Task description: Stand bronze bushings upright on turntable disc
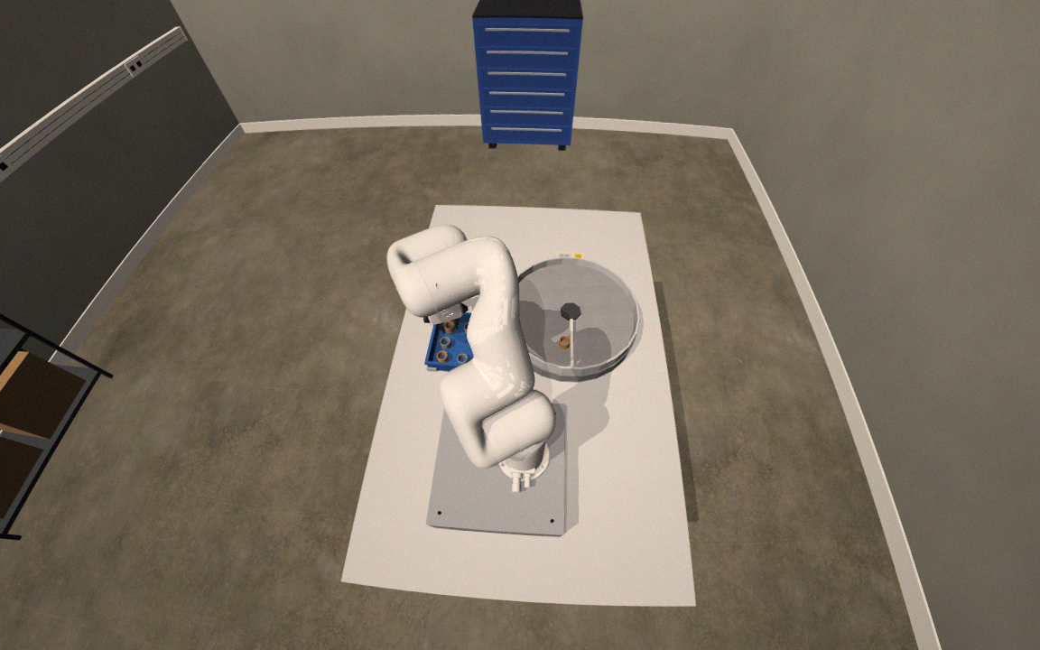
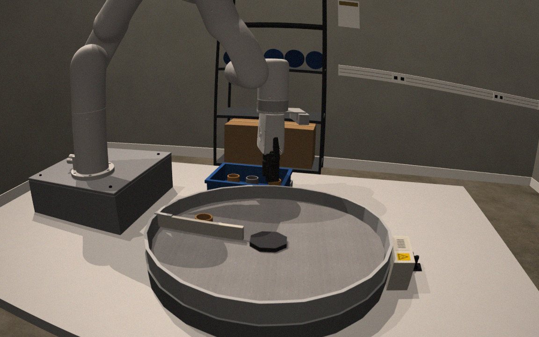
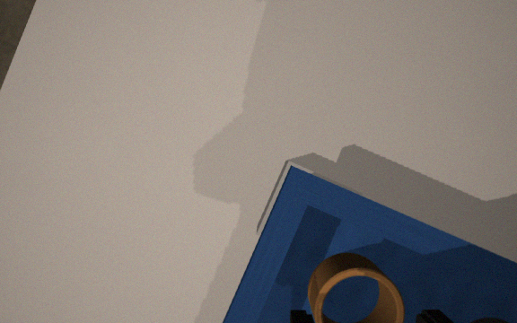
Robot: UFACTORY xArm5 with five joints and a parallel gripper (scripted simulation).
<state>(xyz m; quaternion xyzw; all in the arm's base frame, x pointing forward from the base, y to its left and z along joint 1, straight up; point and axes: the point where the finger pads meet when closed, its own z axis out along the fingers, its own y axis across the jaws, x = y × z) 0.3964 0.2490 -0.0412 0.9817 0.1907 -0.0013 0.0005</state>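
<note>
My hand is 5 cm past the blue crate, 2 cm to the left of it and 3 cm above it. The rest, counted from my hand: turntable disc (6 cm ahead, 37 cm to the right).
</note>
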